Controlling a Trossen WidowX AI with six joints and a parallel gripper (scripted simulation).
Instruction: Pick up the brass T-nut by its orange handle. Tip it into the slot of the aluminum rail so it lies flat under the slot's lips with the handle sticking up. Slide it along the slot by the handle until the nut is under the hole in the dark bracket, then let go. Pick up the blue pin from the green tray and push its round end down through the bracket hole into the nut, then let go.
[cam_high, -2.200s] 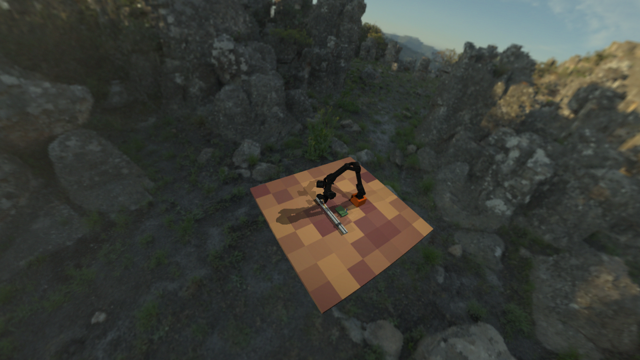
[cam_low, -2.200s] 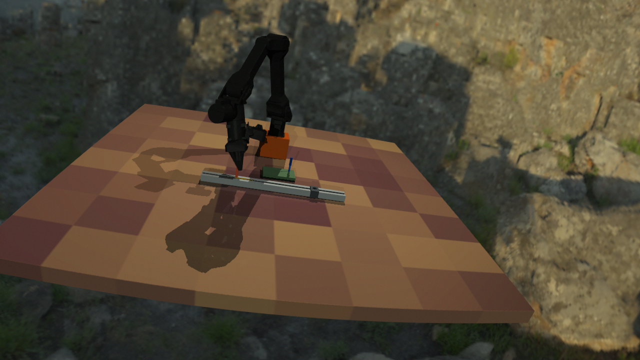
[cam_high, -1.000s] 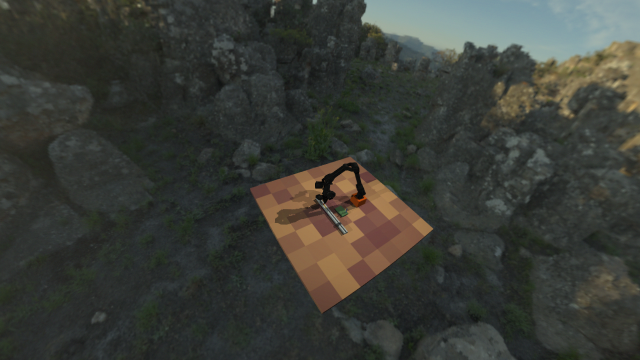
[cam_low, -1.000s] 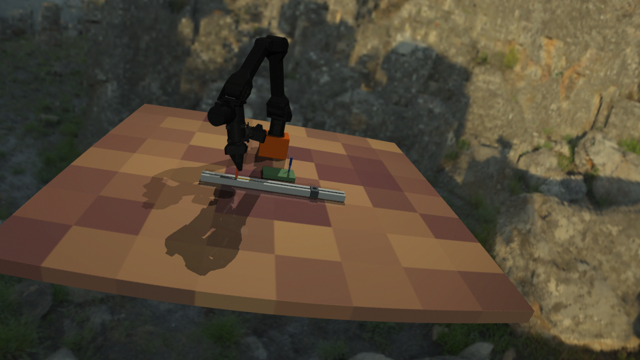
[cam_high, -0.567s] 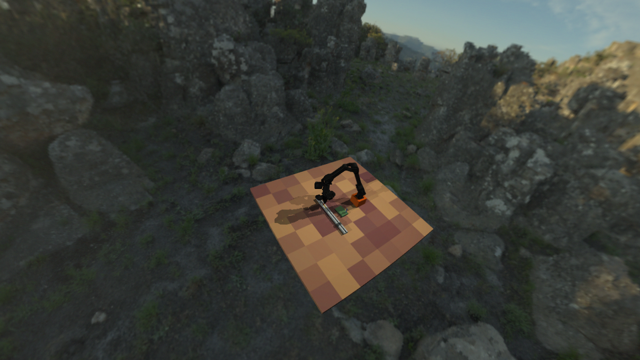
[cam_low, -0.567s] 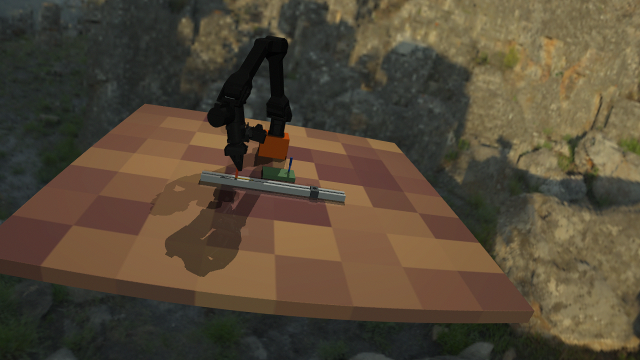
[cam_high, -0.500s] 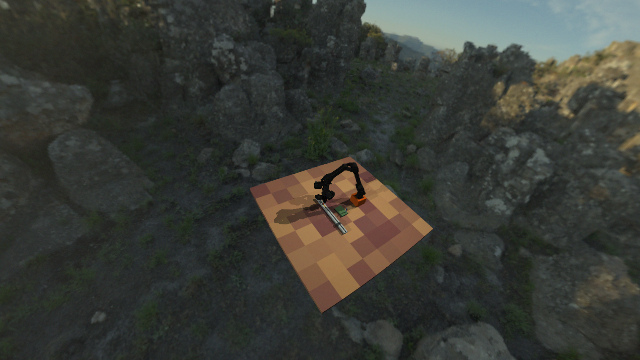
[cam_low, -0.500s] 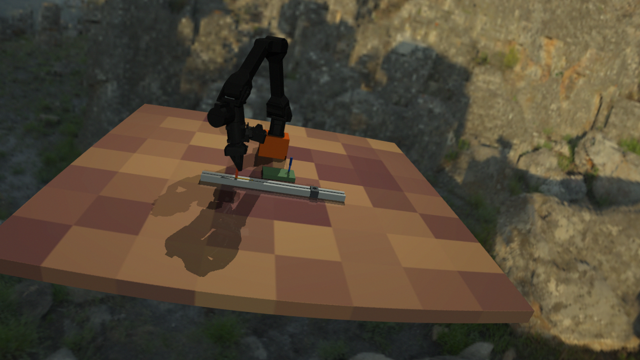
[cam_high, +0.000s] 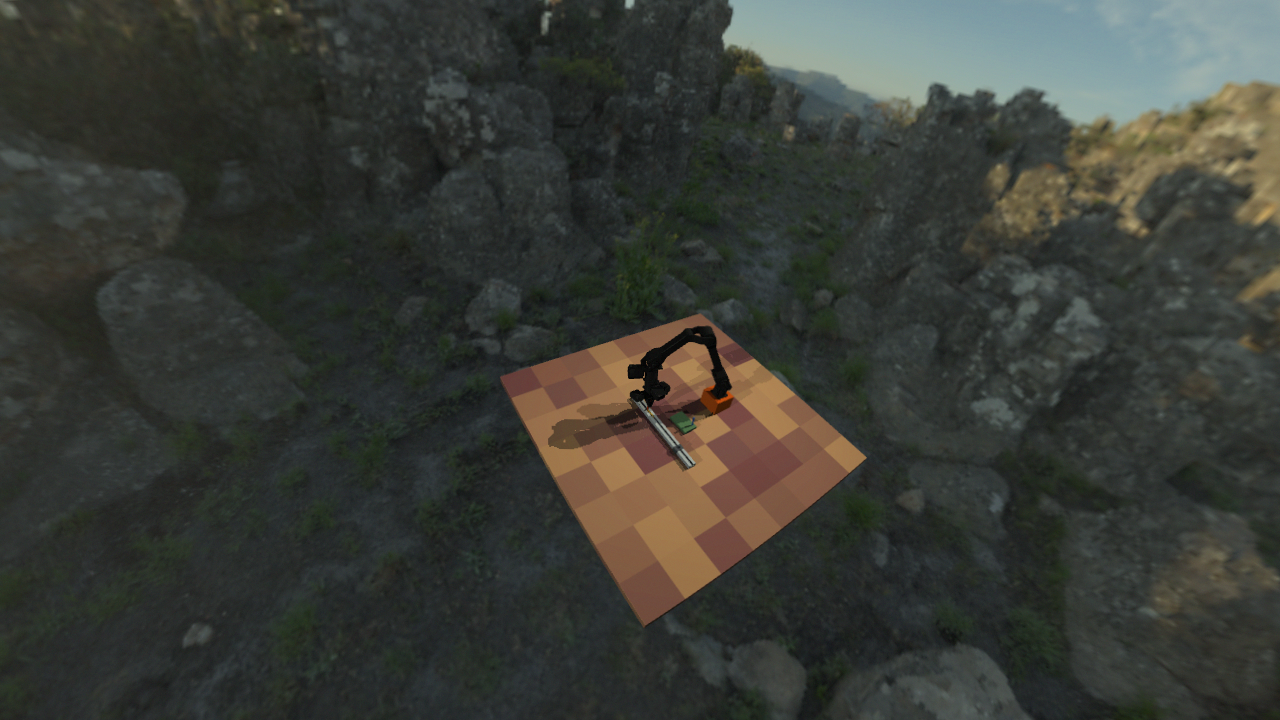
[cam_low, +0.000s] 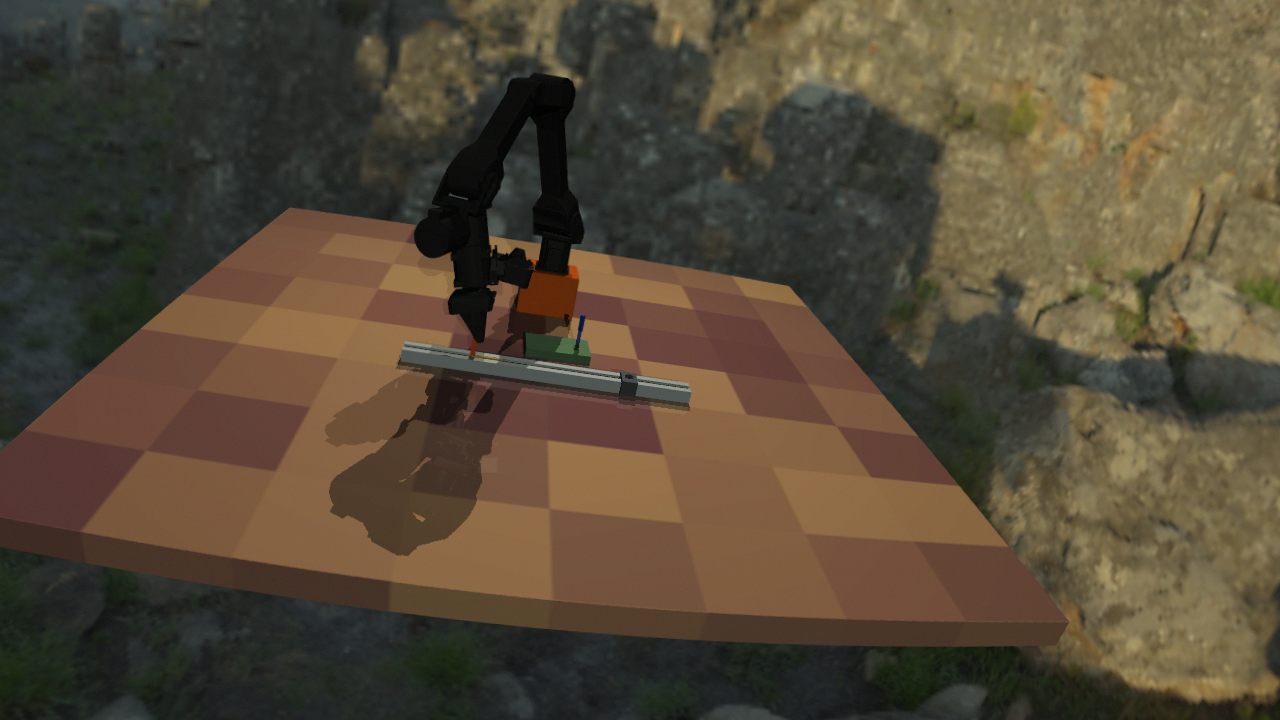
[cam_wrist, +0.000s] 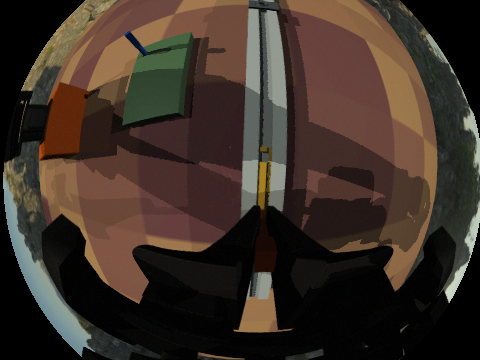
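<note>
The green tray is 14 cm to the left of my gripper tip, 13 cm behind it and 4 cm below it. Also, from my gripper tip: brass T-nut 2 cm to the left; blue pin 16 cm to the left, 14 cm behind, 2 cm below.
</note>
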